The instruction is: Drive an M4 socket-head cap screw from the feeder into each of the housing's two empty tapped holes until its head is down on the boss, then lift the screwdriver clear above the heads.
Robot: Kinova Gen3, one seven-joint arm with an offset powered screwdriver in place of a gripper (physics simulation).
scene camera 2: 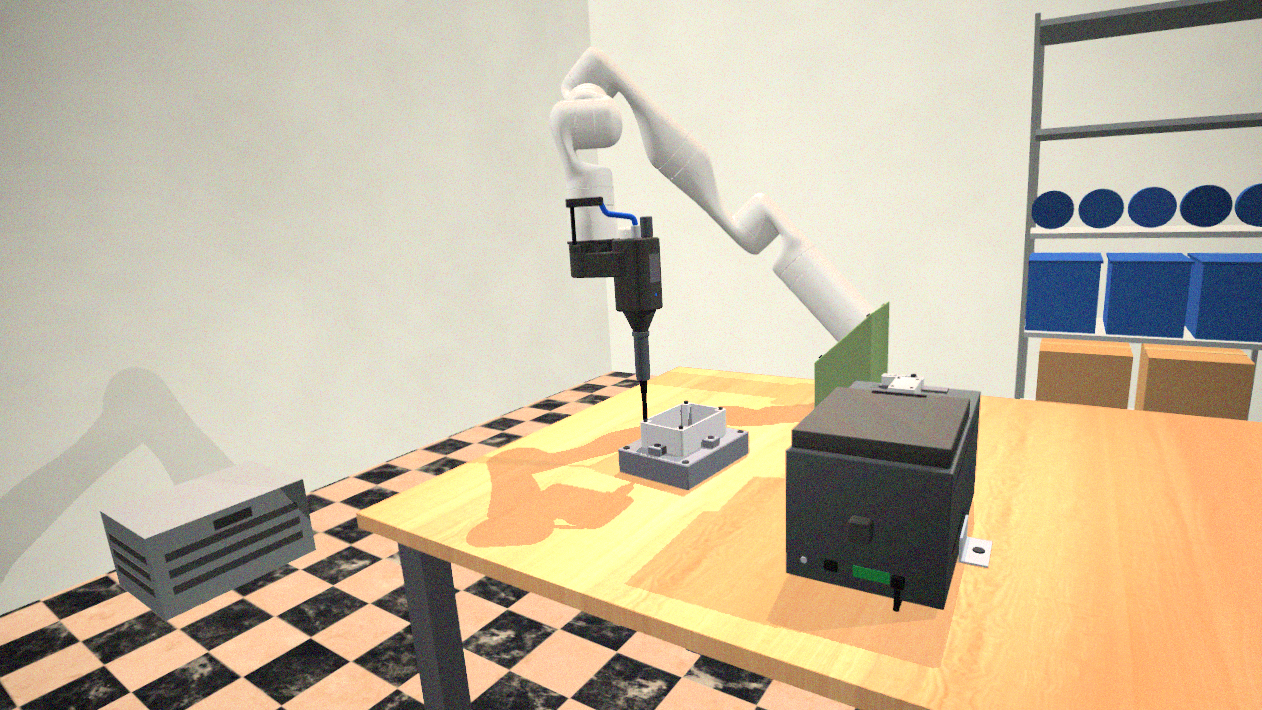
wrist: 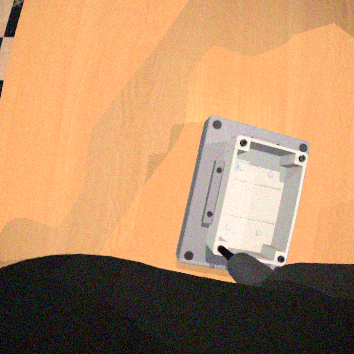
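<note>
The light grey, open-topped housing sits in a grey fixture plate on the table. My screwdriver points straight down, with its bit tip at one corner boss of the housing, the near-left one in the wrist view. The tip hides that boss, and whether a screw is on the bit is too small to tell. The other three corners show dark round spots; I cannot tell heads from holes there. The black box-shaped feeder stands to the right of the housing in the scene view.
A green panel stands upright behind the feeder, near the arm's base. A small metal bracket sits at the feeder's right side. A grey slotted box is at the left, beyond the wooden table. A shelf rack stands at the back right.
</note>
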